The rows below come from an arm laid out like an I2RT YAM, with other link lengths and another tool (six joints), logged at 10 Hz.
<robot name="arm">
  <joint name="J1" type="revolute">
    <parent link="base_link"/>
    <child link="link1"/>
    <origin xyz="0 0 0.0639" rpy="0 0 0"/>
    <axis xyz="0 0 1"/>
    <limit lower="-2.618" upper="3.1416"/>
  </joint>
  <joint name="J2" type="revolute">
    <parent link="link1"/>
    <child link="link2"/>
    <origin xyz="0.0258 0.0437 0.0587" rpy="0 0 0"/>
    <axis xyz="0 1 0"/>
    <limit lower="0" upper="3.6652"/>
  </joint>
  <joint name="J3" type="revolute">
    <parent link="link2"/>
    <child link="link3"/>
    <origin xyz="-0.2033 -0.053 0" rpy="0 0 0"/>
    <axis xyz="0 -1 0"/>
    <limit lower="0" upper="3.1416"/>
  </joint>
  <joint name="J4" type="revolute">
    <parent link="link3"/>
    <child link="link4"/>
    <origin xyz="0.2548 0.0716 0.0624" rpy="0 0 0"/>
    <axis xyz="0 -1 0"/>
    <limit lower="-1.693" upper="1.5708"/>
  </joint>
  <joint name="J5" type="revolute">
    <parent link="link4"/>
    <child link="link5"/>
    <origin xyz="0.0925 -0.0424 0.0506" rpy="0 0 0"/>
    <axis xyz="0 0 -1"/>
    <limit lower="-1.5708" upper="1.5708"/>
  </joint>
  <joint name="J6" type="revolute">
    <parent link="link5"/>
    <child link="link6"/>
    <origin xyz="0.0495 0 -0.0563" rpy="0 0 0"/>
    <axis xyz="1 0 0"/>
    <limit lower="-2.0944" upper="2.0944"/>
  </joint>
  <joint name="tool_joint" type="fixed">
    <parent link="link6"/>
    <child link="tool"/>
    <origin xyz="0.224 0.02 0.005" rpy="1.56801 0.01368 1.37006"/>
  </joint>
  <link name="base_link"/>
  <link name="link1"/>
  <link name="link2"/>
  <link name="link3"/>
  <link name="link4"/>
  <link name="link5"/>
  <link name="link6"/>
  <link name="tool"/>
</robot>
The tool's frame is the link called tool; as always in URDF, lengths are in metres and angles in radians.
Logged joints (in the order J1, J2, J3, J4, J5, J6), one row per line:
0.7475 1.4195 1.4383 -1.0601 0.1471 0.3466
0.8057 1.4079 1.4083 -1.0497 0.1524 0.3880
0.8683 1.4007 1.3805 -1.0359 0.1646 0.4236
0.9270 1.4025 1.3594 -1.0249 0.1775 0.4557
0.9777 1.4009 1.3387 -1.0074 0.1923 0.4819
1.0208 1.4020 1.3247 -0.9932 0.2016 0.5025
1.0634 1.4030 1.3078 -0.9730 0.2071 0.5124
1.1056 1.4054 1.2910 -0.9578 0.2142 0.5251
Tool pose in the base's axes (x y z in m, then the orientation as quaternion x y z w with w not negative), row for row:
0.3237 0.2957 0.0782 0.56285 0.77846 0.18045 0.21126
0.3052 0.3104 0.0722 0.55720 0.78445 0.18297 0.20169
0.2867 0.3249 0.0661 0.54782 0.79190 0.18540 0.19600
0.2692 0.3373 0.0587 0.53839 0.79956 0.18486 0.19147
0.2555 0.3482 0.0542 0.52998 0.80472 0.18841 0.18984
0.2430 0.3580 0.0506 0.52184 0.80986 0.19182 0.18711
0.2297 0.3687 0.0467 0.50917 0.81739 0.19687 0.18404
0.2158 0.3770 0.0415 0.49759 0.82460 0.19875 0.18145
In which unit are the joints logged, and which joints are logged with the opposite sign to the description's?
The joints are logged in radians. Opposite sign: none.
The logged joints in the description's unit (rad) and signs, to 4 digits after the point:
0.7475 1.4195 1.4383 -1.0601 0.1471 0.3466
0.8057 1.4079 1.4083 -1.0497 0.1524 0.3880
0.8683 1.4007 1.3805 -1.0359 0.1646 0.4236
0.9270 1.4025 1.3594 -1.0249 0.1775 0.4557
0.9777 1.4009 1.3387 -1.0074 0.1923 0.4819
1.0208 1.4020 1.3247 -0.9932 0.2016 0.5025
1.0634 1.4030 1.3078 -0.9730 0.2071 0.5124
1.1056 1.4054 1.2910 -0.9578 0.2142 0.5251

